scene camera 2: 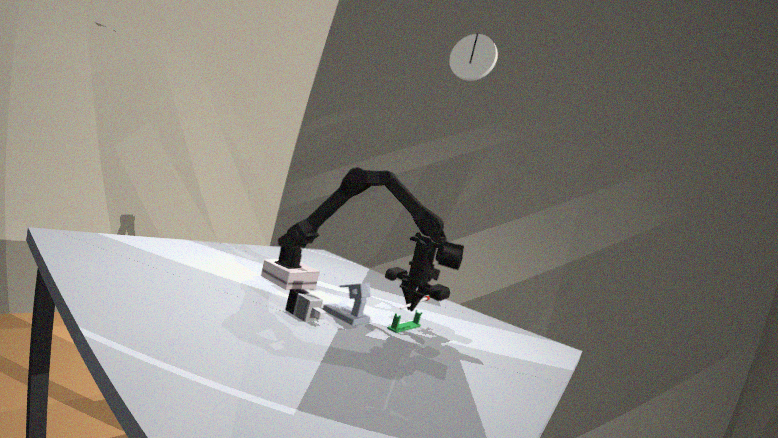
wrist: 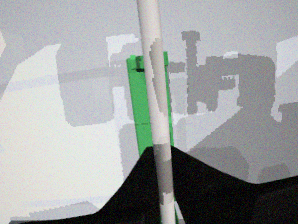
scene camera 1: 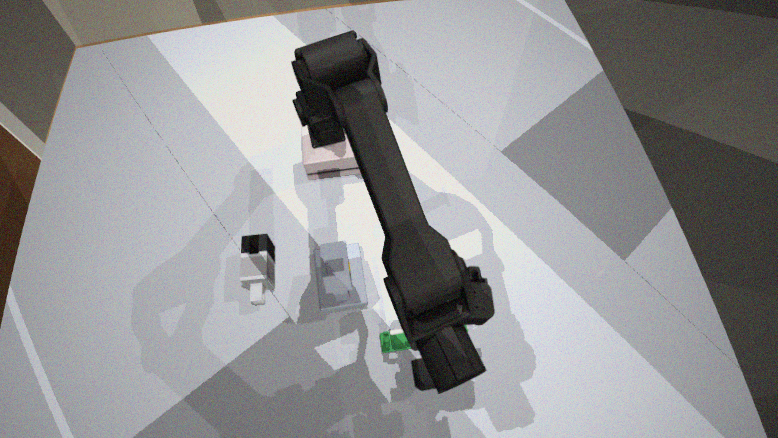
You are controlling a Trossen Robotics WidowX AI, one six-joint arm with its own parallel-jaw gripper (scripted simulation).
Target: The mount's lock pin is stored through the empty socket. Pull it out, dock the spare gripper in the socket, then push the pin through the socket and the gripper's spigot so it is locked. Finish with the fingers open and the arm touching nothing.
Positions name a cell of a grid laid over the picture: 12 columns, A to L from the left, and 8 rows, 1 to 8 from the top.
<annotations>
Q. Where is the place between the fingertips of my gripper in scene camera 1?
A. G7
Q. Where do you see a spare gripper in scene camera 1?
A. At D5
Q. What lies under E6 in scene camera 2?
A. A spare gripper.
</annotations>
